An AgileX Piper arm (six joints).
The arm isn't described. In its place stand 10 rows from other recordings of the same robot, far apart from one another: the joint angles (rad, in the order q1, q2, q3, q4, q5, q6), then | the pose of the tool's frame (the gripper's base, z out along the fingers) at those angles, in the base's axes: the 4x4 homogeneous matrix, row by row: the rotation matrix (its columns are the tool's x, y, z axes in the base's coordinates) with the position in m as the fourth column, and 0 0 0 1 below.
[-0.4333, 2.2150, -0.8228, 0.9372, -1.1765, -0.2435] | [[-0.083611 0.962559 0.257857 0.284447], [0.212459 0.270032 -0.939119 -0.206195], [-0.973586 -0.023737 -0.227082 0.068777], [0 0 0 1]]
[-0.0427, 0.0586, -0.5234, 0.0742, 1.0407, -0.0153] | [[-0.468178 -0.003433 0.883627 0.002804], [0.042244 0.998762 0.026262 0.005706], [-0.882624 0.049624 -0.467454 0.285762], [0 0 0 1]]
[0.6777, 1.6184, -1.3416, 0.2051, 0.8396, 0.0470] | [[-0.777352 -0.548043 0.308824 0.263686], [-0.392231 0.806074 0.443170 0.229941], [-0.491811 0.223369 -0.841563 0.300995], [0 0 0 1]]
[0.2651, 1.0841, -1.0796, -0.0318, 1.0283, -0.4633] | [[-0.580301 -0.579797 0.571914 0.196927], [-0.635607 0.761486 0.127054 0.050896], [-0.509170 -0.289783 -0.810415 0.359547], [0 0 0 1]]
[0.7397, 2.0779, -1.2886, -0.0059, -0.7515, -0.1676] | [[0.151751 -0.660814 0.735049 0.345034], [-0.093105 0.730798 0.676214 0.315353], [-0.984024 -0.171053 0.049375 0.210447], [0 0 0 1]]
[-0.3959, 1.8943, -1.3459, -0.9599, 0.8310, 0.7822] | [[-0.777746 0.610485 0.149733 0.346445], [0.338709 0.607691 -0.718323 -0.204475], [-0.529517 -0.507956 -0.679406 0.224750], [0 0 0 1]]
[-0.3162, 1.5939, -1.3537, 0.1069, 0.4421, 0.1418] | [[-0.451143 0.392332 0.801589 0.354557], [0.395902 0.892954 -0.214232 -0.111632], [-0.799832 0.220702 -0.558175 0.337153], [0 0 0 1]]
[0.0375, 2.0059, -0.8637, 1.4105, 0.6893, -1.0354] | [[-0.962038 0.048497 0.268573 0.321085], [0.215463 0.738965 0.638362 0.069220], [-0.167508 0.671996 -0.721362 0.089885], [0 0 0 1]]
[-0.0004, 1.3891, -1.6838, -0.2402, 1.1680, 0.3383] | [[-0.641931 0.320248 0.696682 0.274841], [0.234644 0.947059 -0.219136 -0.020026], [-0.729977 0.022802 -0.683091 0.459421], [0 0 0 1]]
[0.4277, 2.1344, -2.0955, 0.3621, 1.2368, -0.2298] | [[-0.777953 -0.596327 0.197948 0.411927], [-0.464454 0.757954 0.458026 0.221242], [-0.423169 0.264385 -0.866619 0.296298], [0 0 0 1]]
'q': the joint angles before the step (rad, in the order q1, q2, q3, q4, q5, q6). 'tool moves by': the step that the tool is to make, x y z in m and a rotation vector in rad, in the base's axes. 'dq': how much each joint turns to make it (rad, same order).
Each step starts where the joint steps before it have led.
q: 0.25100, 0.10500, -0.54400, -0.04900, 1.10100, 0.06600
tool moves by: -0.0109, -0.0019, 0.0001, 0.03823, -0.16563, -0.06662
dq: -0.07156, -0.10615, 0.02505, 0.00352, -0.08888, 0.00143
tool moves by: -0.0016, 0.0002, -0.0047, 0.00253, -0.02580, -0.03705
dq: -0.04013, -0.02980, 0.02175, 0.00214, -0.01795, -0.00313
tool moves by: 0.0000, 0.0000, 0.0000, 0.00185, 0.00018, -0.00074
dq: 0.00000, 0.00000, 0.00000, 0.00000, -0.00001, 0.00200
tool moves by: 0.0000, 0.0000, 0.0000, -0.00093, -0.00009, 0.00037
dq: 0.00000, 0.00000, 0.00000, 0.00000, 0.00000, -0.00101
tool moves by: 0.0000, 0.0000, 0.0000, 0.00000, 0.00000, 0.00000
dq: 0.00000, 0.00000, 0.00000, 0.00000, 0.00000, 0.00000
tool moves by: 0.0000, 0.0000, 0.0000, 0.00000, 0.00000, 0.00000
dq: 0.00000, 0.00000, 0.00000, 0.00000, 0.00000, 0.00000
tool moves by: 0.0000, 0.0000, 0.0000, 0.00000, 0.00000, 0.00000
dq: 0.00000, 0.00000, 0.00000, 0.00000, 0.00000, 0.00000
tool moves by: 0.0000, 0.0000, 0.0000, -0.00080, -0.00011, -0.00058
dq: -0.00083, 0.00000, 0.00001, -0.00008, -0.00004, -0.00080
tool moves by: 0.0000, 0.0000, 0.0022, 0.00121, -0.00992, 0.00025
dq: 0.00017, 0.00302, -0.00561, -0.00020, -0.00739, 0.00019
